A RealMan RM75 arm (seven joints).
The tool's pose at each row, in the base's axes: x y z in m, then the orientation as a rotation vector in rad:
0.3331, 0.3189, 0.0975, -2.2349, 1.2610, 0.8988
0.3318, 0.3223, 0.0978, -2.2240, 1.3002, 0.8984
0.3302, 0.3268, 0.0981, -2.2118, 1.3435, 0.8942
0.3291, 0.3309, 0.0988, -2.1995, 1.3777, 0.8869
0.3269, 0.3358, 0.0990, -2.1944, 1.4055, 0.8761
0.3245, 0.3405, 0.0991, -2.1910, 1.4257, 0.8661
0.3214, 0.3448, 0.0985, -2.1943, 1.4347, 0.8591
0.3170, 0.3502, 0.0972, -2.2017, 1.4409, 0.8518
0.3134, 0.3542, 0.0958, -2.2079, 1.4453, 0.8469
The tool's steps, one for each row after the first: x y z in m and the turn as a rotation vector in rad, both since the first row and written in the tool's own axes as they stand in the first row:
-0.0027, -0.0006, 0.0024, 0.0043, 0.0073, 0.0287
-0.0062, -0.0015, 0.0055, 0.0107, 0.0172, 0.0596
-0.0096, -0.0026, 0.0080, 0.0195, 0.0255, 0.0834
-0.0134, -0.0032, 0.0116, 0.0256, 0.0373, 0.1011
-0.0172, -0.0035, 0.0153, 0.0308, 0.0470, 0.1135
-0.0205, -0.0029, 0.0195, 0.0309, 0.0551, 0.1178
-0.0245, -0.0017, 0.0252, 0.0287, 0.0645, 0.1197
-0.0272, -0.0006, 0.0299, 0.0263, 0.0716, 0.1209

